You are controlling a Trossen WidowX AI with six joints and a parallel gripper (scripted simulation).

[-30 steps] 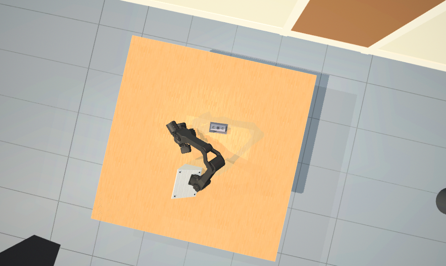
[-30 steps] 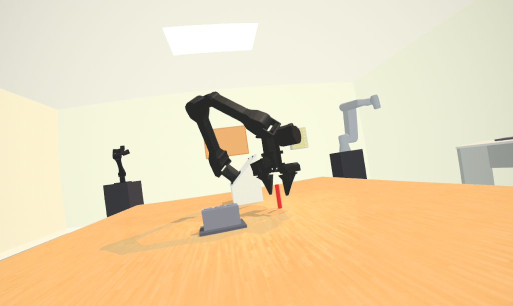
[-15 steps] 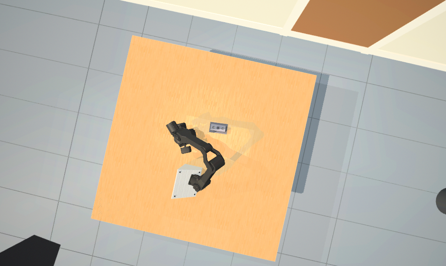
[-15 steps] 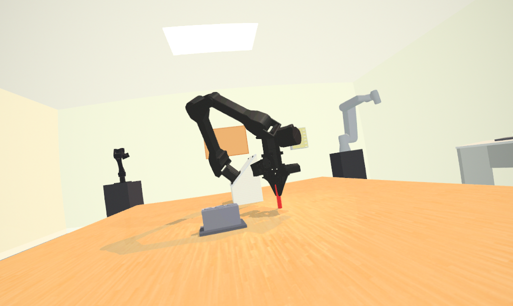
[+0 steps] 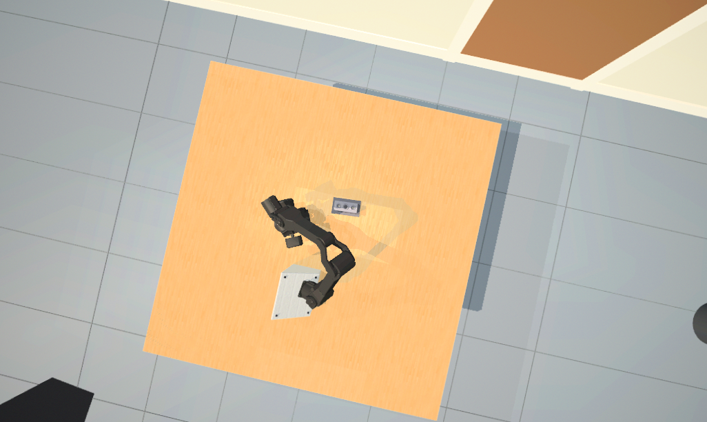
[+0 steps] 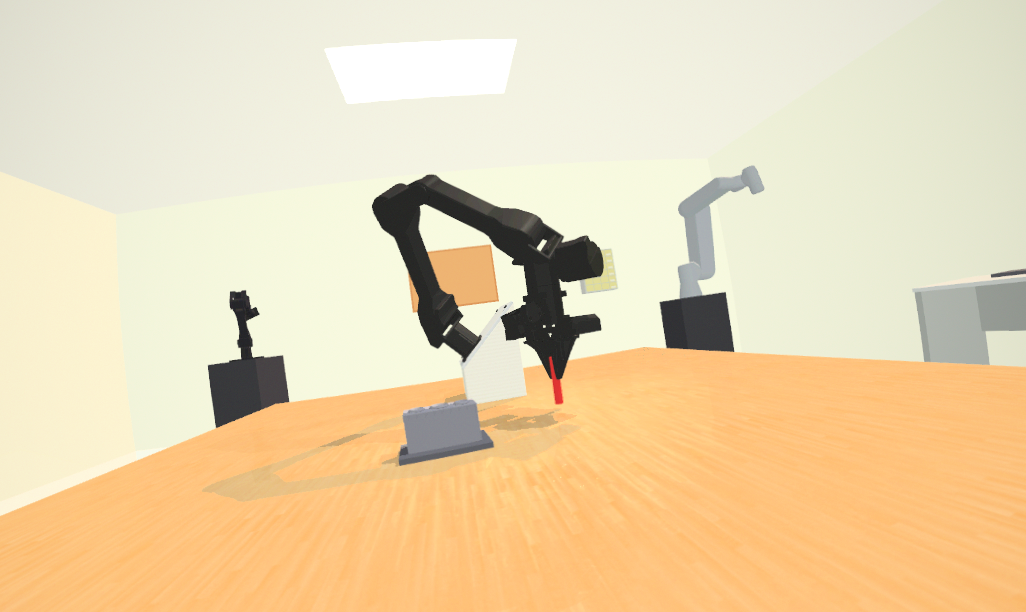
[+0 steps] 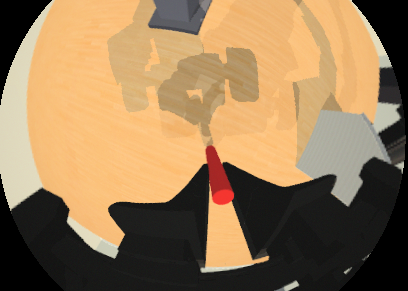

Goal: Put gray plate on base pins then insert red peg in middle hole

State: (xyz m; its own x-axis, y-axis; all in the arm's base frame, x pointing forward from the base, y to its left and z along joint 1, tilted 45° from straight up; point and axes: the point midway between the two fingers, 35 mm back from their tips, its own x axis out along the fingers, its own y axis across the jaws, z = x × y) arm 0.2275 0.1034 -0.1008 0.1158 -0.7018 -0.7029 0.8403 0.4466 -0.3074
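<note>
Now: gripper tip 180 mm to the left of the gray plate, 130 mm short of it and 10 mm above it. Round my gripper tip: red peg right at my gripper tip; base 180 mm to the right, 130 mm ahead, 40 mm below.
</note>
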